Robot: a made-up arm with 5 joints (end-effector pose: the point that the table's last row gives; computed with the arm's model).
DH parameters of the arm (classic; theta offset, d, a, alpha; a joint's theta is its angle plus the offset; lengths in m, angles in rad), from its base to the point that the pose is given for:
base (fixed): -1.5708 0.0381 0 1.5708
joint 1: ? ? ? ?
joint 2: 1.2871 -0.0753 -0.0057 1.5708
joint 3: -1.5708 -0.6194 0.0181 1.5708
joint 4: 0 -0.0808 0.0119 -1.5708
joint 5: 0 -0.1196 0.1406 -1.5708
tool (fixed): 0 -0.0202 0 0
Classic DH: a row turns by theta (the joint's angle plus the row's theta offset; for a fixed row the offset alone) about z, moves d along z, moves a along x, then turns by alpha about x.
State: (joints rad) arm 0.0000 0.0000 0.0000 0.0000 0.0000
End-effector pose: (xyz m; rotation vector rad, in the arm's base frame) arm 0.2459 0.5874 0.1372 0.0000 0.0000 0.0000
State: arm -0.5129 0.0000 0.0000 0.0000 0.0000
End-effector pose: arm 0.2459 0.4632 0.4127 0.5129 0.0000 0.0000
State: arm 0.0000 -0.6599 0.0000 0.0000 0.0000
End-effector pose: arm 0.2459 0.3986 0.5787 0.6599 0.0000 0.0000
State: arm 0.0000 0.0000 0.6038 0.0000 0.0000
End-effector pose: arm 0.1813 0.5874 0.2233 0.0000 -0.6038 0.0000
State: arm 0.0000 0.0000 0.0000 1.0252 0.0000
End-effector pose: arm 0.2748 0.3995 0.1372 0.0000 0.0000 -1.0252
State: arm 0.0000 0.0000 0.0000 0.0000 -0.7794
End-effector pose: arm 0.1911 0.5874 0.0442 0.0000 0.7794 0.0000
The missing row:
joint 1: 0.2837 0 0.1579 0
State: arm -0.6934 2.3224 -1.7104 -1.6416 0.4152
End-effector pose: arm 0.2087 -0.1008 -0.7879 0.0916 1.1446 -0.1161
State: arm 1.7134 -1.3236 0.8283 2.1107 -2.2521
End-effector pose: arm 0.2006 0.6955 0.0393 1.8606 0.7404 -0.2108
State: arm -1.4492 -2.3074 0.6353 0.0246 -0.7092
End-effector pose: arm 0.1926 -0.6358 -0.5713 -2.5097 0.0053 -0.1007
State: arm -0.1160 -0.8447 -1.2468 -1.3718 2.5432
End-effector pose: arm 0.2054 0.0278 0.6096 2.2034 -0.8655 -1.0642
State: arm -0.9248 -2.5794 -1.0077 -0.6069 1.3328
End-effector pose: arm 0.2567 -0.7947 -0.4224 -2.1770 0.2154 0.4294
